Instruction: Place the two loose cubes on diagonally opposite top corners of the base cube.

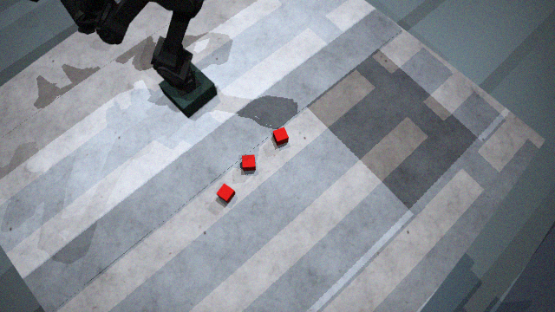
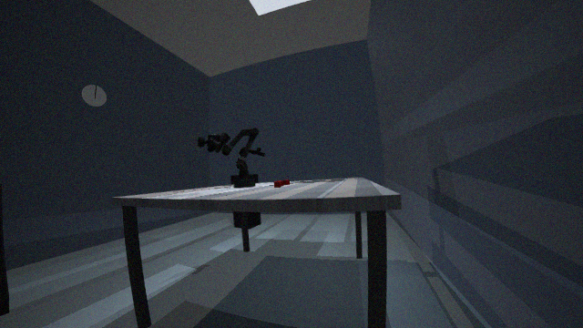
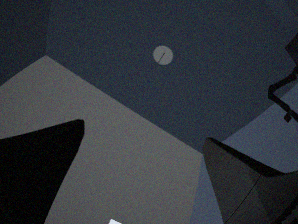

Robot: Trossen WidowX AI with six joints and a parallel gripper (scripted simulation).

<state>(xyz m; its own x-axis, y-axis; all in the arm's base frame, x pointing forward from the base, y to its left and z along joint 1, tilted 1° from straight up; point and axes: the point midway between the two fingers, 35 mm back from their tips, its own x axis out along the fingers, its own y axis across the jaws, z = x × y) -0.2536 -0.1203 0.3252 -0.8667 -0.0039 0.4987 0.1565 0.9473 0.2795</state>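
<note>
Now: gripper tip 580 mm short of the red cube, 130 mm to the right of it and 380 mm above it.
</note>
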